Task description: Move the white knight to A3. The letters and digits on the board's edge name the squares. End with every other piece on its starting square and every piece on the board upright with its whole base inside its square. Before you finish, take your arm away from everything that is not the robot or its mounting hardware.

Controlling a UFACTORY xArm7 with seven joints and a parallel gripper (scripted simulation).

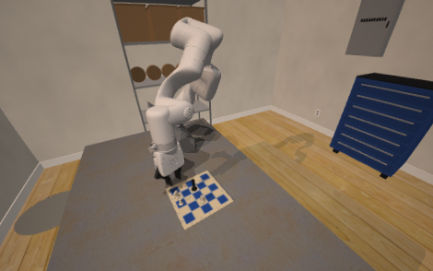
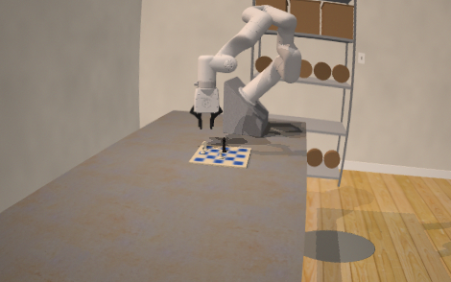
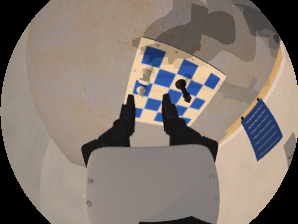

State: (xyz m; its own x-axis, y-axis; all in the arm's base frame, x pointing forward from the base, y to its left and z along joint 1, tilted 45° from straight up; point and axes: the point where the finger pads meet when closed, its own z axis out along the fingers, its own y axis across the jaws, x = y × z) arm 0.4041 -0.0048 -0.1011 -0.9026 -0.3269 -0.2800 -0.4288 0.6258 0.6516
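Right now my hand is 8 cm to the right of the black chess piece, 8 cm above it and 1 cm past it. Round my hand: blue-and-cream chessboard 12 cm below, 8 cm to the left, 3 cm ahead.
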